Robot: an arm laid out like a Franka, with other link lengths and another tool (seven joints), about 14 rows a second.
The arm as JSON. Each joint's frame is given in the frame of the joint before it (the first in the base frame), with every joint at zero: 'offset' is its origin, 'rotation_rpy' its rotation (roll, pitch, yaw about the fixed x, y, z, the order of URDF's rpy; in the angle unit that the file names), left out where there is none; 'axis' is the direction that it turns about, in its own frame. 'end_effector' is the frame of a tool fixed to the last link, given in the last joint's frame.
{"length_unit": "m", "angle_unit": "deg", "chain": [
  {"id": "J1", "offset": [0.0, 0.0, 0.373], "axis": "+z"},
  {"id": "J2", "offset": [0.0, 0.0, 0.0], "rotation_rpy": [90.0, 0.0, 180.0], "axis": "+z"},
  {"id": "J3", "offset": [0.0, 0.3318, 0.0], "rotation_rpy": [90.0, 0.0, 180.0], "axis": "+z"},
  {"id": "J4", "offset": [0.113, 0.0, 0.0], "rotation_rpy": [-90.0, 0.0, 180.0], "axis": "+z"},
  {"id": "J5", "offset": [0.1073, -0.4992, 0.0], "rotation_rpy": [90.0, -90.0, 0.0], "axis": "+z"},
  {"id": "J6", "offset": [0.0, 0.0, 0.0], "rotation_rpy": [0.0, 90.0, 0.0], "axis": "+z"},
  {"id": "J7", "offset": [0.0, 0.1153, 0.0], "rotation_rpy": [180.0, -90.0, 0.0], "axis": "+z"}
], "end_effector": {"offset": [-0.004, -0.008, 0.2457], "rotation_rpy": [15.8, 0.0, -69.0]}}
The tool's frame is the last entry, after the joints.
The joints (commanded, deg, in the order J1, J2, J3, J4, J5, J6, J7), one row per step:
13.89, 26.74, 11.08, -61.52, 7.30, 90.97, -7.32
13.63, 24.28, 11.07, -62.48, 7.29, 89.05, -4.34
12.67, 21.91, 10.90, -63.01, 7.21, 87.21, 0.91
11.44, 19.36, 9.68, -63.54, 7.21, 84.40, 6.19
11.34, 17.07, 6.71, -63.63, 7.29, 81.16, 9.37
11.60, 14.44, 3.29, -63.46, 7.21, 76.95, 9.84
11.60, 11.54, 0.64, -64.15, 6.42, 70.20, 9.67
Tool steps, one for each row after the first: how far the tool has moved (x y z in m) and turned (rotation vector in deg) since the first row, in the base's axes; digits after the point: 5 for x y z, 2 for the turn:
-0.01379, -0.00784, 0.02164, -0.70, 0.82, -2.70
-0.02139, -0.02748, 0.04593, -1.40, 1.68, -8.55
-0.02816, -0.06362, 0.06905, -2.73, 3.12, -15.55
-0.03579, -0.10438, 0.09087, -4.38, 4.24, -21.06
-0.05163, -0.14709, 0.11809, -6.16, 5.12, -23.98
-0.08454, -0.18958, 0.13538, -9.52, 8.59, -25.64

